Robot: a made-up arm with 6 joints.
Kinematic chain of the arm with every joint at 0, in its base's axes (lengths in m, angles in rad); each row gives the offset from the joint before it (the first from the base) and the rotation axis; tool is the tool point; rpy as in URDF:
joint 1: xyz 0.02 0 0.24 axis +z
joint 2: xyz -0.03 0.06 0 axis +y
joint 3: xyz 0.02 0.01 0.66 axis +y
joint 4: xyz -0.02 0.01 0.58 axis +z
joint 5: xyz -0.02 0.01 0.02 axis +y
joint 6: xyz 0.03 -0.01 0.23 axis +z
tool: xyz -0.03 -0.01 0 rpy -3.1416 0 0
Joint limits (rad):
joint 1: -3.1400..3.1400
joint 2: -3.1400..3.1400
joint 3: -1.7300..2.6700
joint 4: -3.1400..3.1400
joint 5: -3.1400..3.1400
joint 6: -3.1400..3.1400
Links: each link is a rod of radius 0.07 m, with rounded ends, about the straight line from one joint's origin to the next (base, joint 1, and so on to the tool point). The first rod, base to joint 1, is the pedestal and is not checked.
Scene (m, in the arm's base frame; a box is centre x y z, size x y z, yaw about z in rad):
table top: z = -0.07
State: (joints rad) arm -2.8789 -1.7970 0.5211 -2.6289 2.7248 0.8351
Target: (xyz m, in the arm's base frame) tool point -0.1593 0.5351 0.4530
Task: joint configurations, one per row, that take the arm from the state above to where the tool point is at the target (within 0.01 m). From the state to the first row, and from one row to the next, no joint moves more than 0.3 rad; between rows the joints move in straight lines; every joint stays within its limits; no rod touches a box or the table.
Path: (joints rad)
1: -2.6160 -1.7986 0.7498 -2.6700 2.7841 0.8405
2: -2.3530 -1.8002 0.9784 -2.7112 2.8434 0.8459
3: -2.0901 -1.8017 1.2071 -2.7523 2.9027 0.8513
4: -1.8272 -1.8033 1.4358 -2.7935 2.9621 0.8567
5: -1.5642 -1.8049 1.6644 -2.8346 3.0214 0.8621
6: -1.3013 -1.8065 1.8931 -2.8757 3.0807 0.8675
7: -1.0384 -1.8080 2.1217 -2.9169 3.1400 0.8729

